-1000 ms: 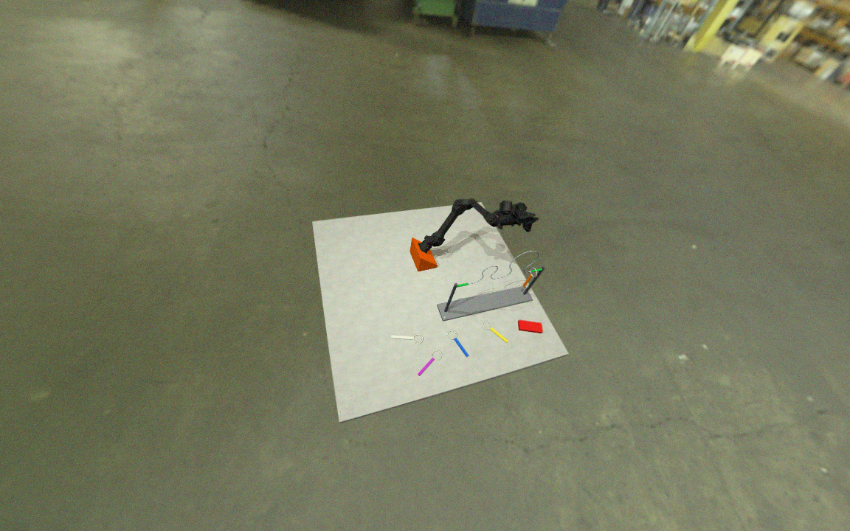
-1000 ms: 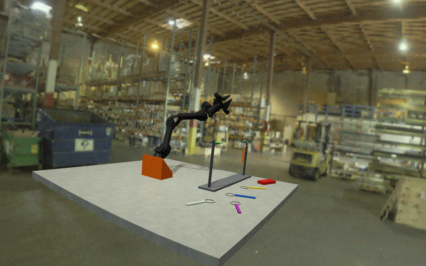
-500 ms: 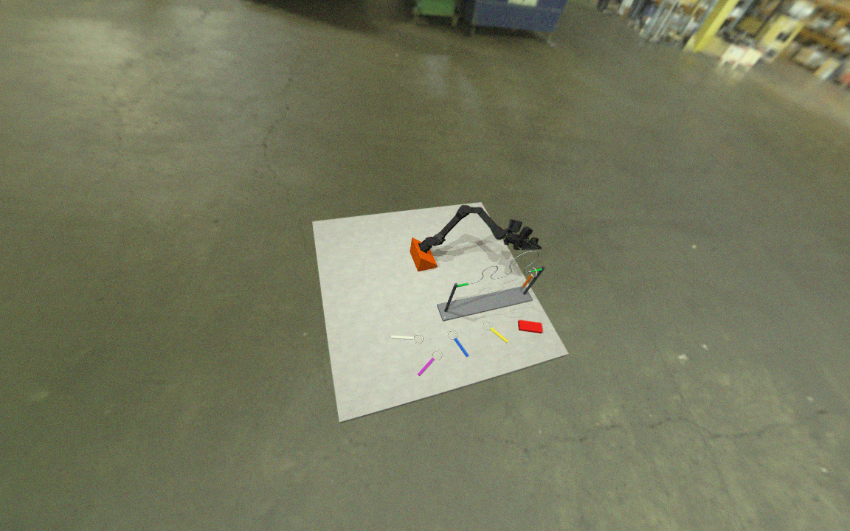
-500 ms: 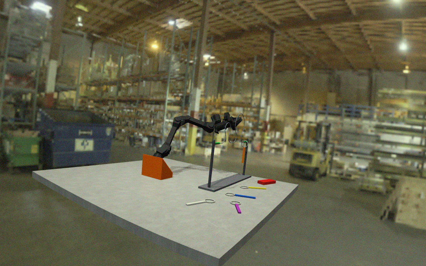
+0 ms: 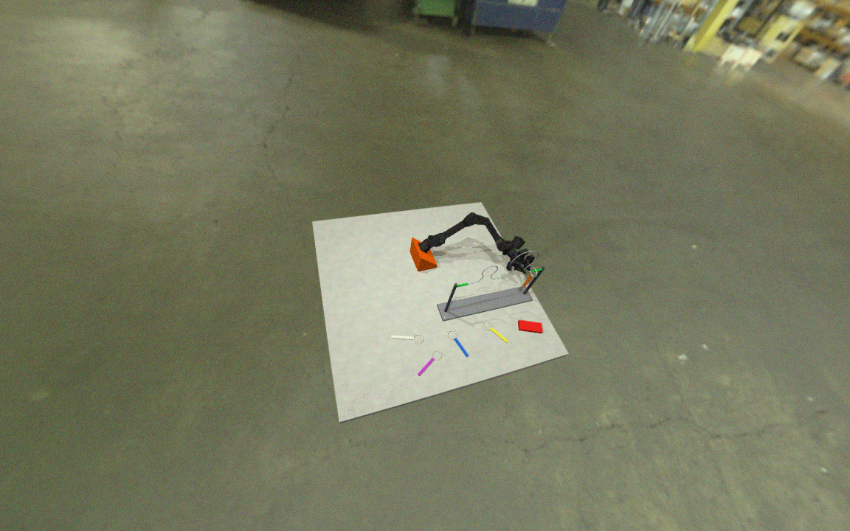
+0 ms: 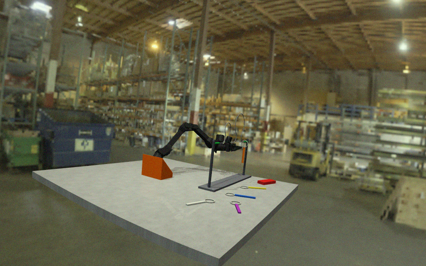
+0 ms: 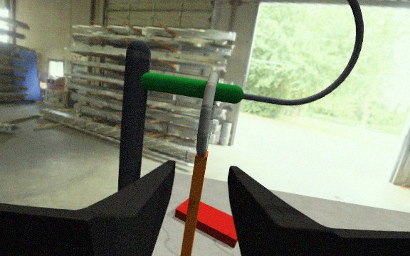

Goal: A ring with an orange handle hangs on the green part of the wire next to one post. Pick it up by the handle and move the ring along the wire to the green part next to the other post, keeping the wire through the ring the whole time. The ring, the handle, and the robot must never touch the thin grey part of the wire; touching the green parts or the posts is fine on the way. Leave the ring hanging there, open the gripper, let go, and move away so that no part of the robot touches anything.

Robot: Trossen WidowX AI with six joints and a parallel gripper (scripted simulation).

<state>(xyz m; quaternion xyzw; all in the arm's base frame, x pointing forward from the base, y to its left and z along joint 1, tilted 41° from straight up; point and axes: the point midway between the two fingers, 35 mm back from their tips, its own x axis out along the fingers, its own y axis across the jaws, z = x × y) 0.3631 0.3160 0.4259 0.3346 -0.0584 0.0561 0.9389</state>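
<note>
Right now the orange-handled ring is 2 cm ahead of my gripper tip and 1 cm below it. Round my gripper tip: red block: 24 cm ahead, 22 cm below, 2 cm to the right; blue-handled ring: 49 cm to the right, 23 cm below, 22 cm ahead; magenta-handled ring: 66 cm to the right, 29 cm ahead, 23 cm below.
</note>
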